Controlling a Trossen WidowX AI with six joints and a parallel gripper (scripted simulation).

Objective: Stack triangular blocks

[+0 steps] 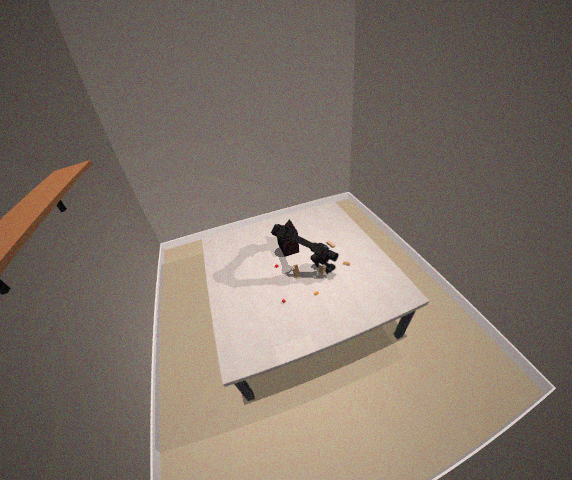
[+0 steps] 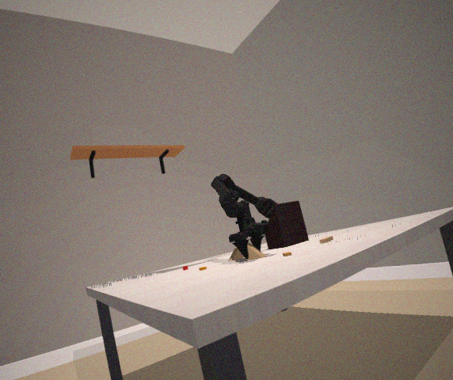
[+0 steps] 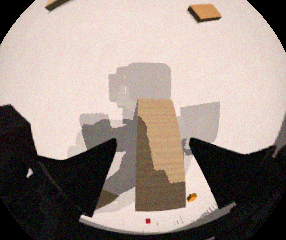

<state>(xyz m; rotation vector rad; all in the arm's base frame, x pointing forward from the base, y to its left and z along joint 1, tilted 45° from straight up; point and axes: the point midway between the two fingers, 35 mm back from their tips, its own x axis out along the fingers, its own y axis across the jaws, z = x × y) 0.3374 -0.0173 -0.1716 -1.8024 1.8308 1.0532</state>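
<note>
The triangular block lies 1 cm above my gripper tip. Also, from my gripper tip: orange piece 14 cm ahead, 14 cm to the right.
</note>
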